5 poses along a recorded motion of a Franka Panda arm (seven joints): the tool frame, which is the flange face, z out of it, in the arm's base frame.
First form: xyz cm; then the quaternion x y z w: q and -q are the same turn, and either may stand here.
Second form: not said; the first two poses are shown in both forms.
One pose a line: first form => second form
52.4 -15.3 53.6 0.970 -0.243 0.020 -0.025 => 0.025 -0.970 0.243 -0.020 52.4 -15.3 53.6
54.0 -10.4 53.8 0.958 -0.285 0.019 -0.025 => 0.025 -0.958 0.285 -0.019 54.0 -10.4 53.8
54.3 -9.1 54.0 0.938 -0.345 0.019 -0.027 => 0.027 -0.938 0.345 -0.019 54.3 -9.1 54.0
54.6 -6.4 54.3 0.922 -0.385 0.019 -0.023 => 0.023 -0.922 0.385 -0.019 54.6 -6.4 54.3
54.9 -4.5 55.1 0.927 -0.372 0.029 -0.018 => 0.018 -0.927 0.372 -0.029 54.9 -4.5 55.1
